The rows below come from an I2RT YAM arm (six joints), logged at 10 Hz.
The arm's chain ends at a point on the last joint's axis. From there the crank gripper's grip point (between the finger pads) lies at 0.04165 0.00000 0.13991 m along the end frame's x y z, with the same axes.
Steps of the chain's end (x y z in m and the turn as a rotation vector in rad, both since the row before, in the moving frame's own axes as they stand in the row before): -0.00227 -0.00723 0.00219 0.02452 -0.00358 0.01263; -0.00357 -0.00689 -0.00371 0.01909 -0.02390 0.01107; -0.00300 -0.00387 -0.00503 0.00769 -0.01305 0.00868; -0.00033 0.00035 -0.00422 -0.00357 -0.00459 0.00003; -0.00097 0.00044 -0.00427 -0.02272 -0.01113 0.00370
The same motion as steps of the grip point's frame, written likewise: -0.00275 -0.01014 0.00230 0.02452 -0.00358 0.01263; -0.00691 -0.00913 -0.00278 0.01909 -0.02390 0.01107; -0.00483 -0.00459 -0.00450 0.00769 -0.01305 0.00868; -0.00097 0.00085 -0.00403 -0.00357 -0.00459 0.00003; -0.00254 0.00377 -0.00385 -0.02272 -0.01113 0.00370
